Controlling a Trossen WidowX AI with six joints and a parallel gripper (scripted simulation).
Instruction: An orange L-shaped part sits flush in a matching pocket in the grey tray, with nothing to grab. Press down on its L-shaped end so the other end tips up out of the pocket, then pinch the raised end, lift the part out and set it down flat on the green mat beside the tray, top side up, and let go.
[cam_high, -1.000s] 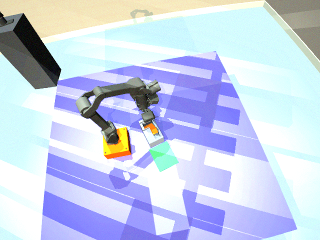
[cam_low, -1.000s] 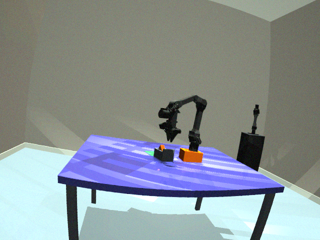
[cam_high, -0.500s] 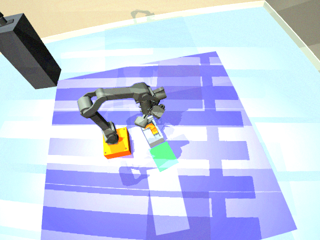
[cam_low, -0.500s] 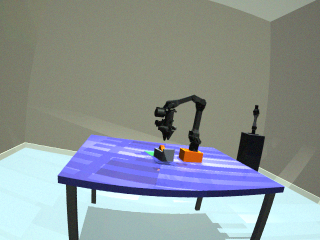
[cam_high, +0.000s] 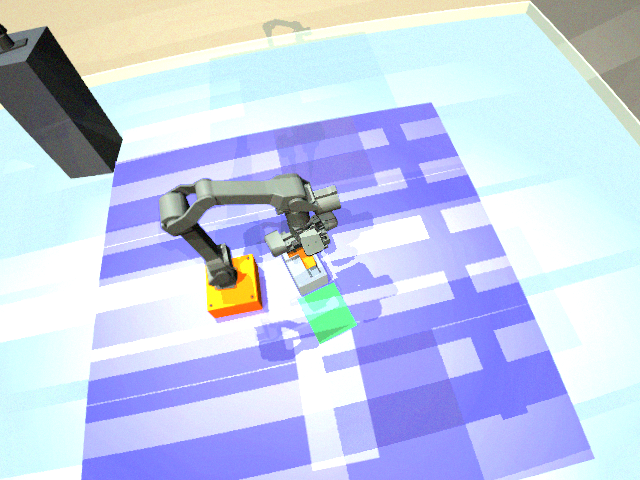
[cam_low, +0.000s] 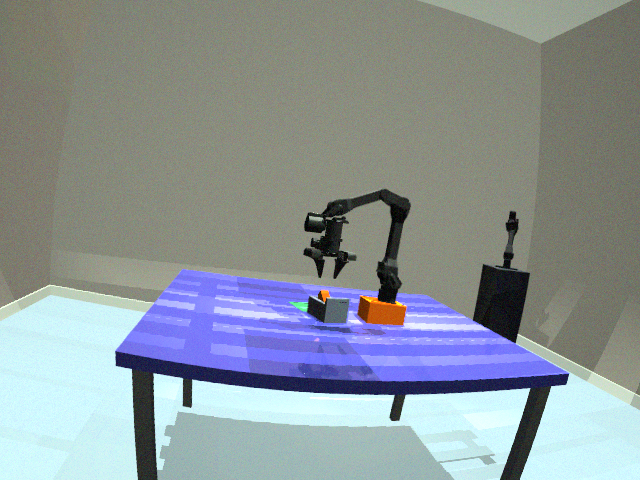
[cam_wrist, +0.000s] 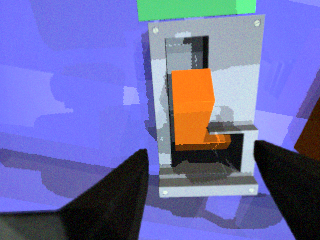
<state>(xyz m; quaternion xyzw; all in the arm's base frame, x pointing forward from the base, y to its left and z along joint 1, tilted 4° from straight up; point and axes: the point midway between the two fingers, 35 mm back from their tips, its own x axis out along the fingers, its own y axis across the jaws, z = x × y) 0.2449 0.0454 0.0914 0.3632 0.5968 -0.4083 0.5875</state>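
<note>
Now: gripper tip 10 cm above the orange L-shaped part, 3 cm past it and 2 cm to the right of it. Also, from my gripper tip: green mat 16 cm below, 14 cm to the right, 4 cm ahead.
</note>
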